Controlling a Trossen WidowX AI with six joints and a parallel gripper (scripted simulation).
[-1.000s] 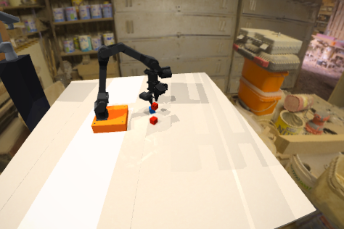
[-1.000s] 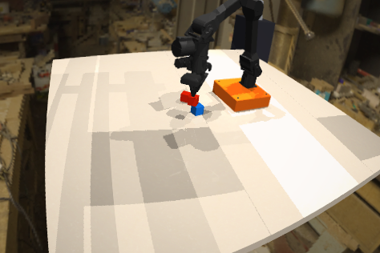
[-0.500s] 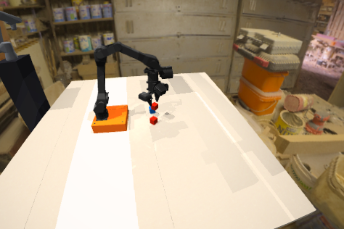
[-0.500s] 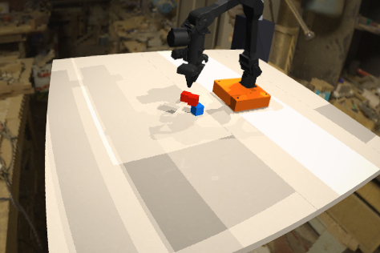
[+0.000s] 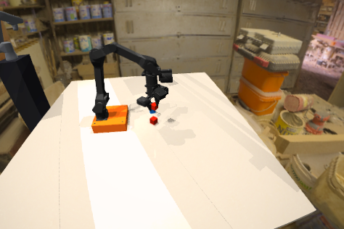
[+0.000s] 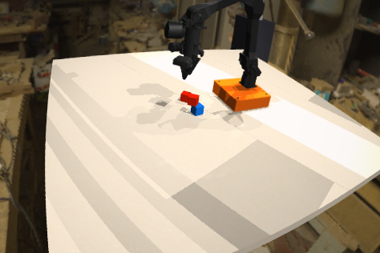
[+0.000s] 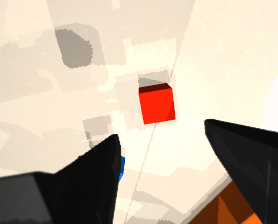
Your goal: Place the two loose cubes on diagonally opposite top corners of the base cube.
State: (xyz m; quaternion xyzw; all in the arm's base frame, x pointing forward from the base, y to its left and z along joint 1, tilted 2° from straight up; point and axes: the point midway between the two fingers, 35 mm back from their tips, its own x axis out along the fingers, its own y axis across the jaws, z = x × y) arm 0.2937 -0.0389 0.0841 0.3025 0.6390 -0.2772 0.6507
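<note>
The blue cube is 100 mm to the left of my gripper tip and 90 mm below it.
</note>
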